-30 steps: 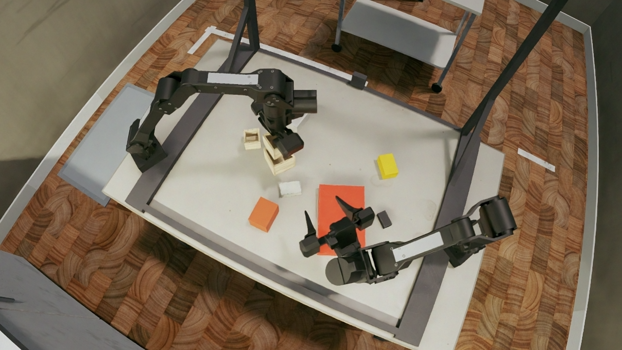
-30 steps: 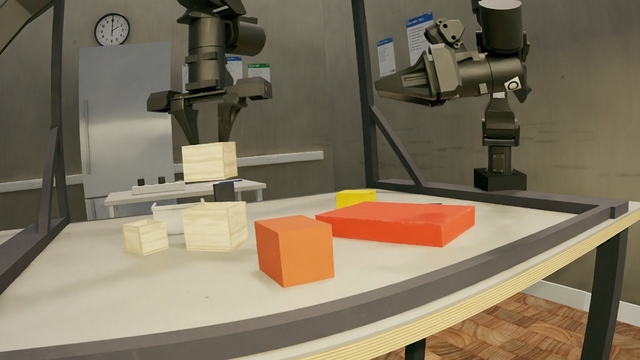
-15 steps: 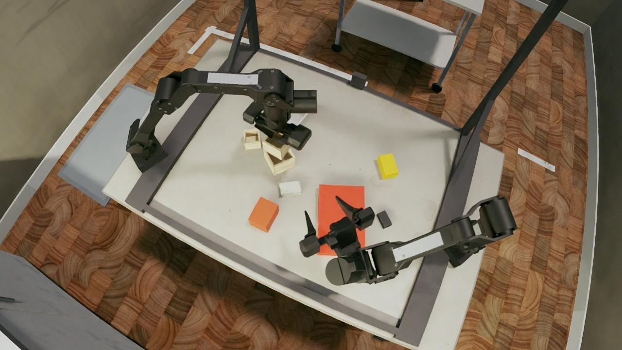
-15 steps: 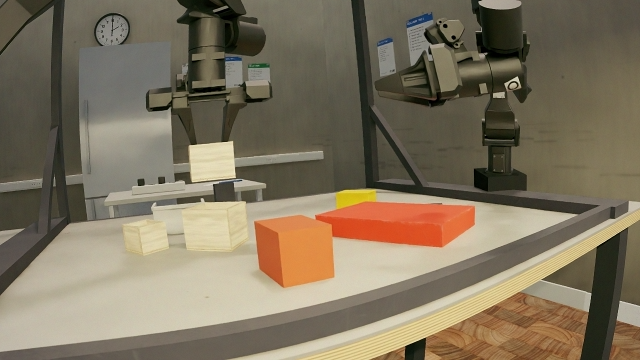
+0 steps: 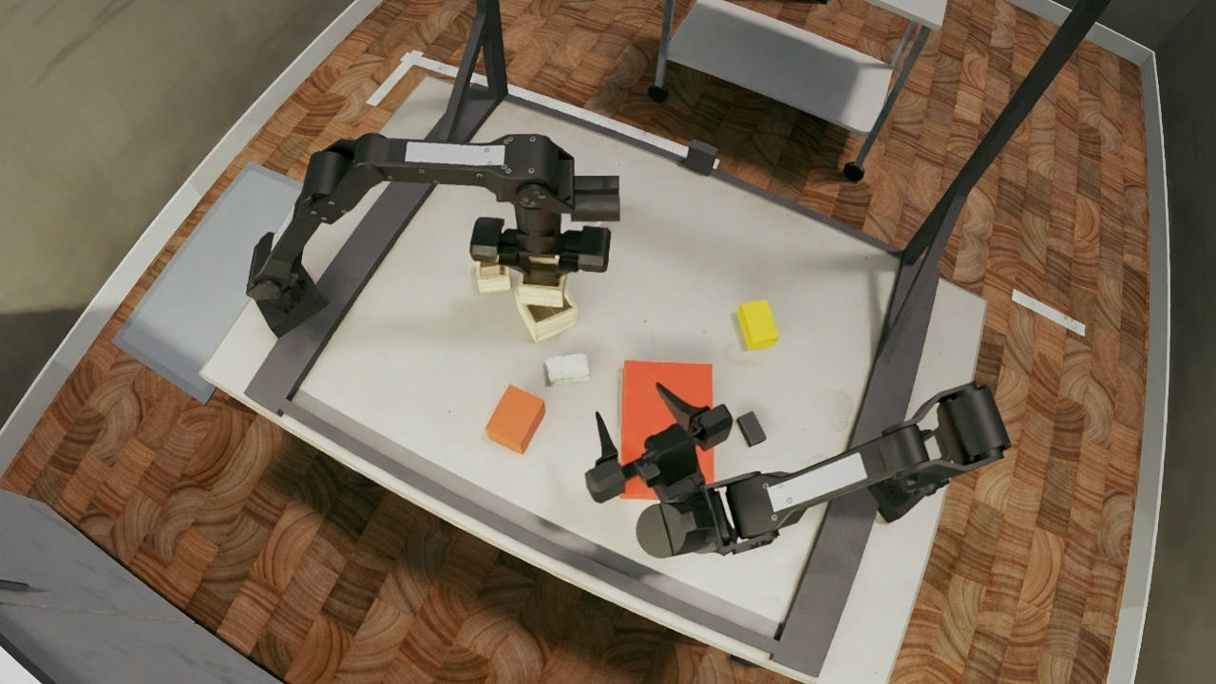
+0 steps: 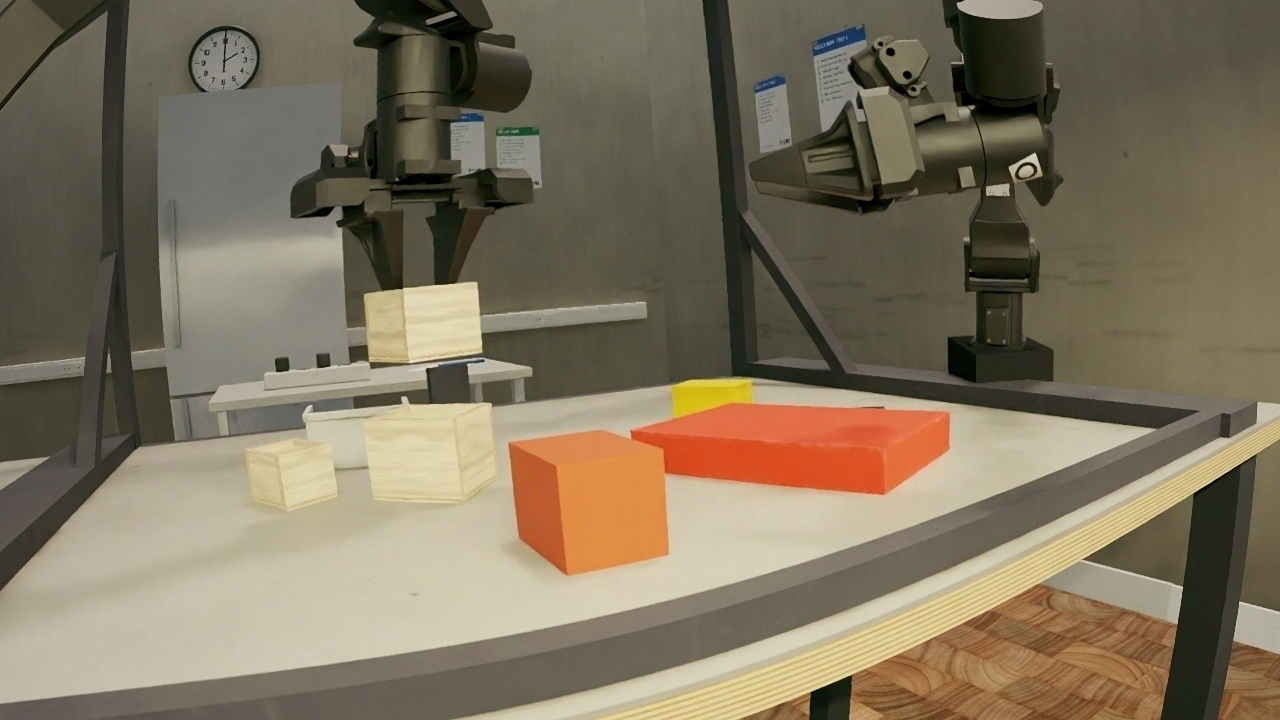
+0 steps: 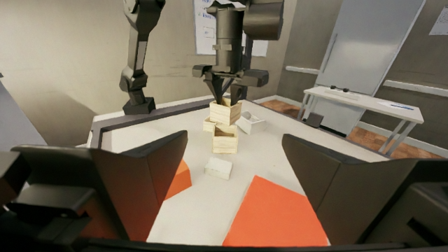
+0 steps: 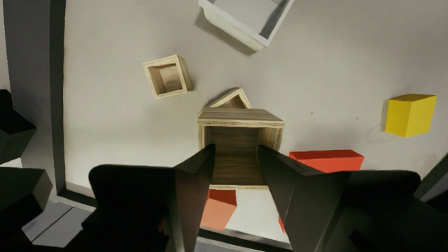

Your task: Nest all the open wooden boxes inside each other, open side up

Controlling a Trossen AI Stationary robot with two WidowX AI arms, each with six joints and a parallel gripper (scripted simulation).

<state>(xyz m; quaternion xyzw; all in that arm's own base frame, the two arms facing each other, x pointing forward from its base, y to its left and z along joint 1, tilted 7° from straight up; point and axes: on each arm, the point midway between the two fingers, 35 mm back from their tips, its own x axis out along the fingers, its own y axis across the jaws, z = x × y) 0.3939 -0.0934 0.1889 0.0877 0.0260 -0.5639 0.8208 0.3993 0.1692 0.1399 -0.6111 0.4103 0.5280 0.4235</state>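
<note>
Right now my right hand is 50 mm above the medium wooden box. Also, from my right hand: small wooden box: 40 mm behind, 110 mm to the right, 160 mm below; then white tray: 170 mm behind, 10 mm to the right, 140 mm below; then largest wooden box: 150 mm below.
</note>
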